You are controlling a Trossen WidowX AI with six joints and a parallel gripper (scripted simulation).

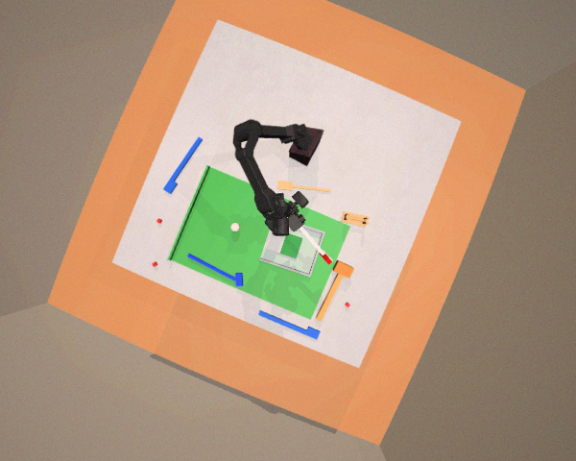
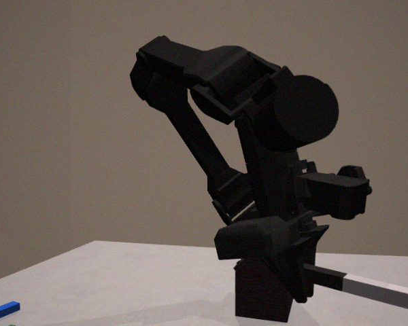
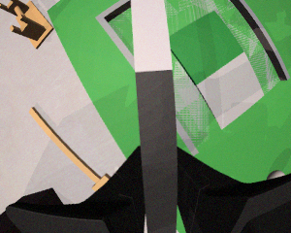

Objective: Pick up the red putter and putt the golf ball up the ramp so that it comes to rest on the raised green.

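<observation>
My gripper tip is now 110 mm to the right of the red putter, 50 mm short of it and 20 mm below it. The rest, counted from my gripper tip: green mat: 170 mm ahead, 140 mm below, 90 mm to the right; then white golf ball: 210 mm to the right, 150 mm ahead, 120 mm below; then orange stand: 280 mm to the left, 110 mm below, 110 mm behind.
</observation>
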